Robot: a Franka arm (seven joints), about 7 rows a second.
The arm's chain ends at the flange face. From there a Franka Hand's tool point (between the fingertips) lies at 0.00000 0.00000 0.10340 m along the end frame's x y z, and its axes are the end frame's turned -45 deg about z.
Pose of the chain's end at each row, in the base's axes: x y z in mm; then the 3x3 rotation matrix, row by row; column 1 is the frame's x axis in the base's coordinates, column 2 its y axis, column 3 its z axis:
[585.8, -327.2, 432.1], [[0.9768, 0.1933, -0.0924], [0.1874, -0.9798, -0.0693], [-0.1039, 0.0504, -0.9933]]
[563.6, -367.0, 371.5], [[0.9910, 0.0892, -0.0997], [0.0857, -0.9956, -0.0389], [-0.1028, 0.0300, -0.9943]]
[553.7, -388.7, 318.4], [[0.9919, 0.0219, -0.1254], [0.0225, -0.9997, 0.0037], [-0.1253, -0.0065, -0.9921]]
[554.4, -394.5, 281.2], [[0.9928, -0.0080, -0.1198], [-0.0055, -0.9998, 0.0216], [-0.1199, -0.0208, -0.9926]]
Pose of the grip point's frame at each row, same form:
[576.2, -334.4, 329.4], [[0.5540, 0.8274, -0.0924], [0.8253, -0.5603, -0.0693], [-0.1091, -0.0378, -0.9933]]
[553.3, -371.0, 268.7], [[0.6377, 0.7638, -0.0997], [0.7646, -0.6434, -0.0389], [-0.0939, -0.0515, -0.9943]]
[540.7, -388.3, 215.8], [[0.6859, 0.7169, -0.1254], [0.7228, -0.6910, 0.0037], [-0.0840, -0.0932, -0.9921]]
[542.0, -392.3, 178.6], [[0.7077, 0.6964, -0.1198], [0.7031, -0.7109, 0.0216], [-0.0701, -0.0995, -0.9926]]

